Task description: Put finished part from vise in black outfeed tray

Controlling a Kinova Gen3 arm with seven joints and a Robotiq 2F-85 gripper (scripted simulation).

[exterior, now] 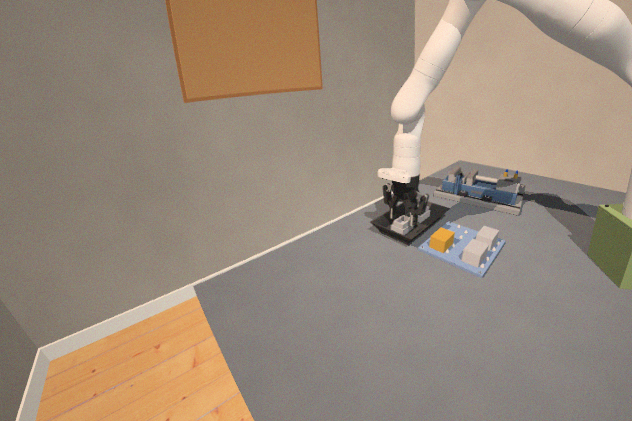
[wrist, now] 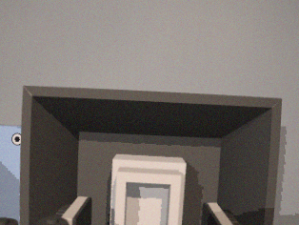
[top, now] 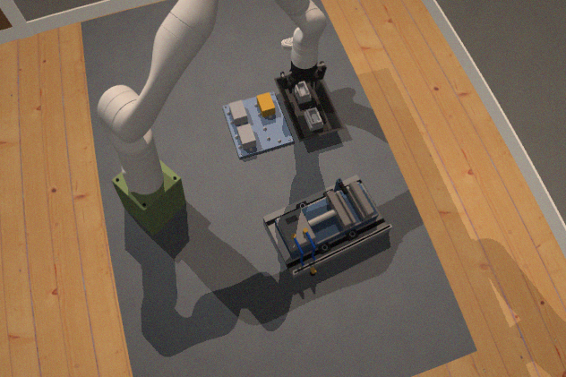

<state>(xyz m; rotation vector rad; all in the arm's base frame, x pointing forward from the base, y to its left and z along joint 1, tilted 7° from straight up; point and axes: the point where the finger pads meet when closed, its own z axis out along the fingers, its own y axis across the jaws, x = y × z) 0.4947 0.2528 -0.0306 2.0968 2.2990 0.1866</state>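
Right now my hand is 5 cm to the left of the tray floor and 4 cm above it. Also, from my hand: orange block (12 cm behind, 3 cm below, 2 cm to the right); vise (43 cm to the right, 4 cm behind, 1 cm below); light blue fixture plate (16 cm behind, 7 cm to the right, 5 cm below).
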